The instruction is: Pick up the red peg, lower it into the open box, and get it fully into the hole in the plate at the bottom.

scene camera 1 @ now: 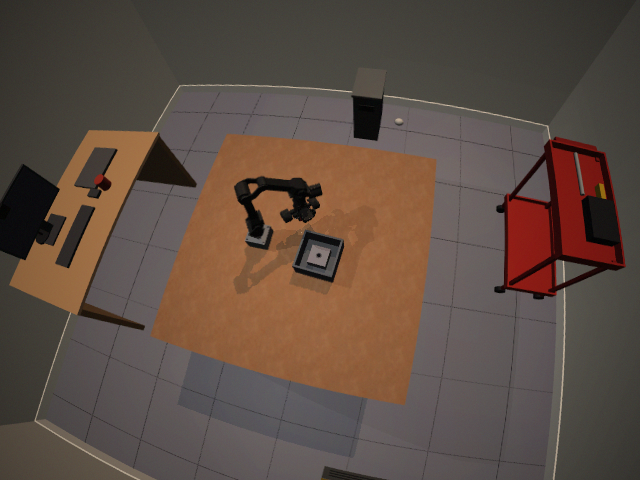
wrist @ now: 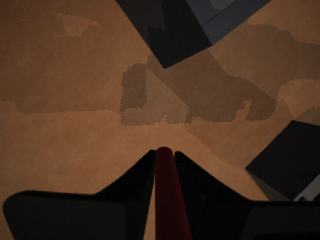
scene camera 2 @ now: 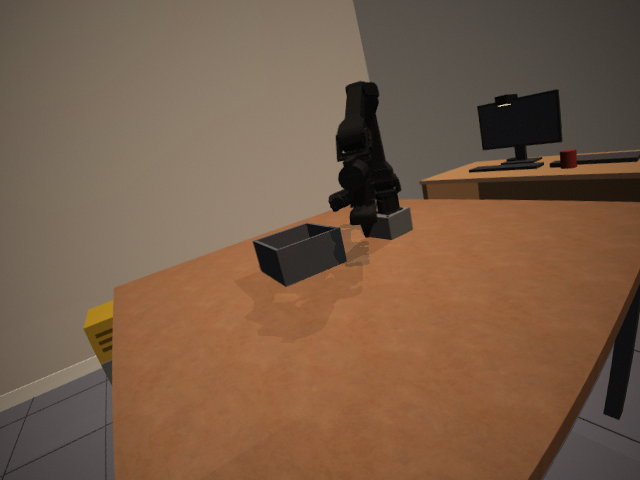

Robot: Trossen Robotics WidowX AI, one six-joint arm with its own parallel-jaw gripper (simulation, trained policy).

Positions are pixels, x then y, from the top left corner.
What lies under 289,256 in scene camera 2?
A grey box.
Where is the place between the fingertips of the gripper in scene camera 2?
366,234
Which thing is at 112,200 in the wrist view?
The gripper.
